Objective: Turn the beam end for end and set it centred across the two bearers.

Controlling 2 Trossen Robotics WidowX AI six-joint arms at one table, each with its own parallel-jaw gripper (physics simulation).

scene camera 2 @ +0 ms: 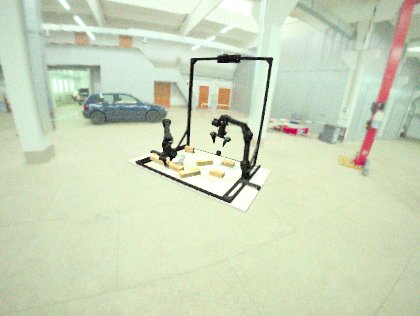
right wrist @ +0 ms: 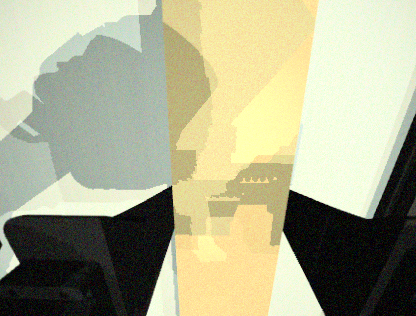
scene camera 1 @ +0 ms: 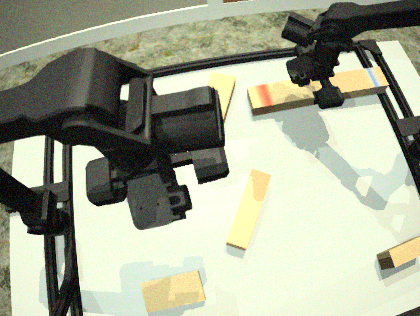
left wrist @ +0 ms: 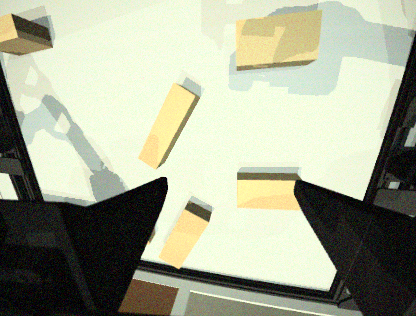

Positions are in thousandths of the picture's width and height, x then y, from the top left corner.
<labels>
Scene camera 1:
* my left gripper: 408, 597
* my right gripper: 742, 296
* long beam: 665, 305, gripped by my right gripper
</labels>
